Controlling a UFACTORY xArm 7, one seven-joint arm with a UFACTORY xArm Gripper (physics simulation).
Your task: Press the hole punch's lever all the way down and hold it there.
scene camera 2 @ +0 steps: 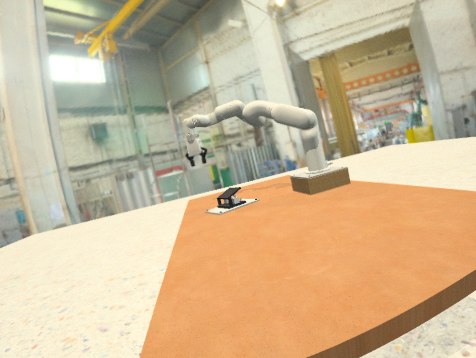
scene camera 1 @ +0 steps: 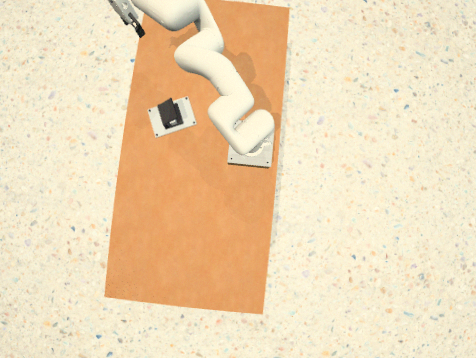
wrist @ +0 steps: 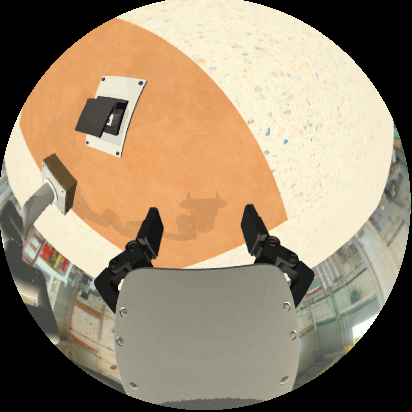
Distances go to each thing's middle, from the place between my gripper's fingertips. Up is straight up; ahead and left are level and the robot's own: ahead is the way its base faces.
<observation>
Now: hand 30 cm to the right of the black hole punch (wrist: 102, 114), 20 cm above it and 6 cm past it. From my hand the other things lie so: white plate (scene camera 1: 184, 105): 30 cm to the left, 25 cm below, 6 cm behind.
</observation>
